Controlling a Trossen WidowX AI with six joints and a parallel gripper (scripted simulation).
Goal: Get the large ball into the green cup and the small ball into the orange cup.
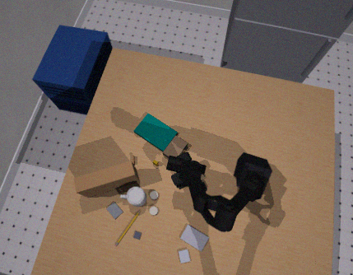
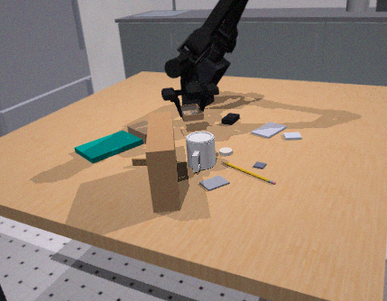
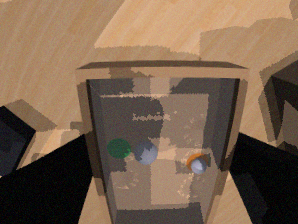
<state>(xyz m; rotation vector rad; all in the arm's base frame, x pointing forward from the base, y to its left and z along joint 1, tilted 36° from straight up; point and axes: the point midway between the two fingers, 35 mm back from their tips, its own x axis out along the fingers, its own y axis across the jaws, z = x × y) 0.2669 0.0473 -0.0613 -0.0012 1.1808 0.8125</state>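
Now: hand 10 mm past the wooden puzzle, 10 mm to the left of it and 30 mm above it. Also, from my hand: black block 120 mm behind, 100 mm to the left, 80 mm below; small yellow block 170 mm ahead, 50 mm to the right, 70 mm below; small brown block 90 mm ahead, 140 mm to the right, 70 mm below.
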